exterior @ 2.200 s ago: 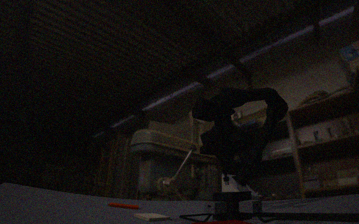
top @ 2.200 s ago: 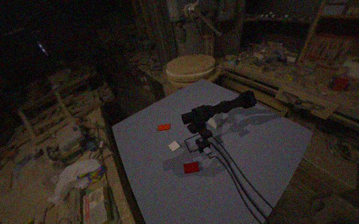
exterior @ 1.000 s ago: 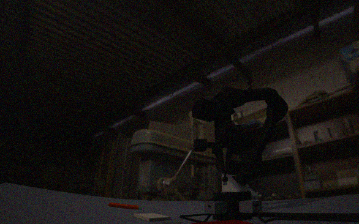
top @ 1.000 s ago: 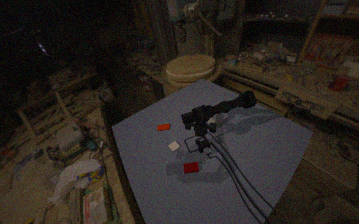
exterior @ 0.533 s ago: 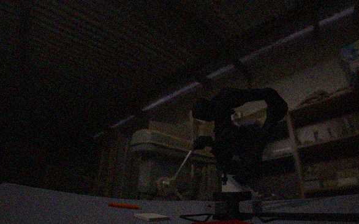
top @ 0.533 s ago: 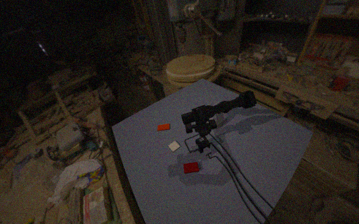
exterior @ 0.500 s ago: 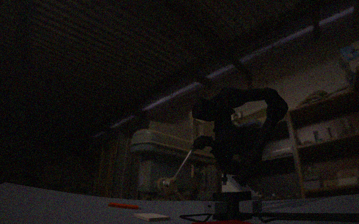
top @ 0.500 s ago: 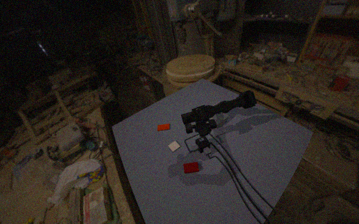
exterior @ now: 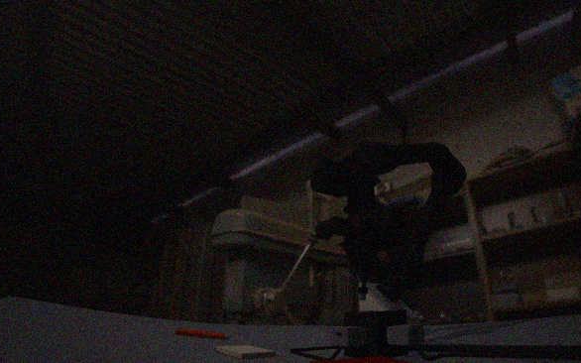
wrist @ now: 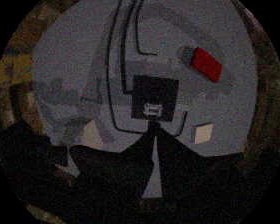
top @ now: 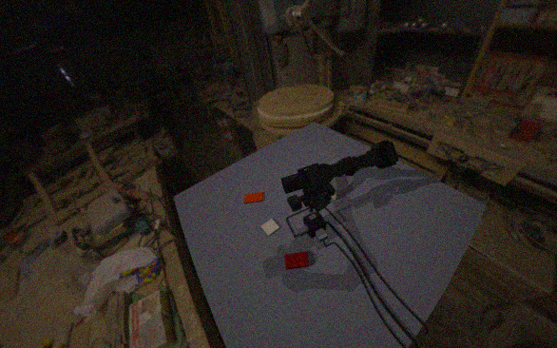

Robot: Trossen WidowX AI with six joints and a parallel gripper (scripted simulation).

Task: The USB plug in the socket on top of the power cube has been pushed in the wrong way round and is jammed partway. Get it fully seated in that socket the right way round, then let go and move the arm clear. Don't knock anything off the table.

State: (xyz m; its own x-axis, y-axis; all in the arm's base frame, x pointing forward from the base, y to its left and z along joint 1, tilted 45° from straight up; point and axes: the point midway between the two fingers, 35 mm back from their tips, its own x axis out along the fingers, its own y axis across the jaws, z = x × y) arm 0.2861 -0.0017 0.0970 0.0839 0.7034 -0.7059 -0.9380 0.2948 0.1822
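The USB plug lies 2 cm below my gripper tip. Round my gripper tip: white tile (15 cm ahead, 13 cm to the right, 13 cm below); then red tile (18 cm ahead, 13 cm below, 8 cm to the left); then orange tile (35 cm to the right, 13 cm below, 10 cm ahead).
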